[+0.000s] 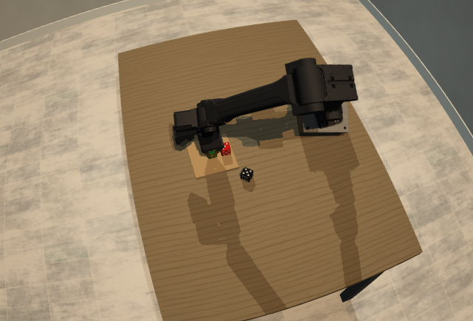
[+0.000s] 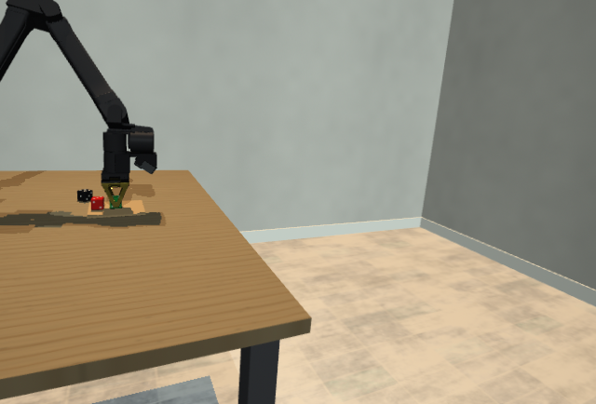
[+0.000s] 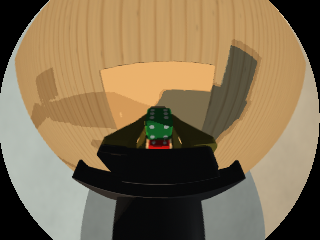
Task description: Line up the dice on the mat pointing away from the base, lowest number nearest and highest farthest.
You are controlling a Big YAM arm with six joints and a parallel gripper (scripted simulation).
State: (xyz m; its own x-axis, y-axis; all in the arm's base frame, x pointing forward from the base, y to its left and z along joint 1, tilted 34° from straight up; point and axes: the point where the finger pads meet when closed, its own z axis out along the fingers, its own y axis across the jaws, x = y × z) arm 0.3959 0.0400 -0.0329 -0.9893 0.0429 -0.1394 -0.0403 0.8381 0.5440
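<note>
The green die lies right at my hand. Round my hand: black die: 9 cm behind, 10 cm to the left; tan mat: 2 cm below; red die: 5 cm behind.
</note>
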